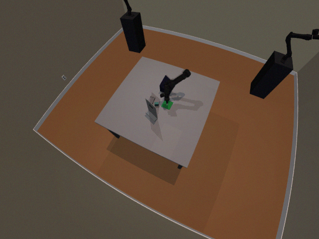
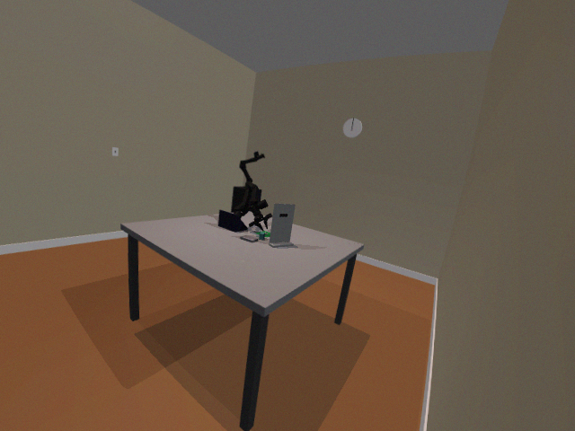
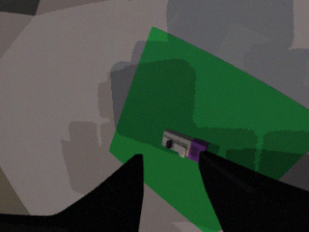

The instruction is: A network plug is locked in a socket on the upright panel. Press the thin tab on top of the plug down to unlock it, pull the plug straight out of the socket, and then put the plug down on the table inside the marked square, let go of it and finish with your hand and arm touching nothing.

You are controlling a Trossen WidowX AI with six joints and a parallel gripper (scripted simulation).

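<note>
My gripper tip is now 2 cm above the network plug. Also, from my gripper tip: teal block: 12 cm to the right, 6 cm ahead, 1 cm below; then flat grey piece: 21 cm to the right, 2 cm below, 2 cm ahead; then green marked square: 3 cm below.
</note>
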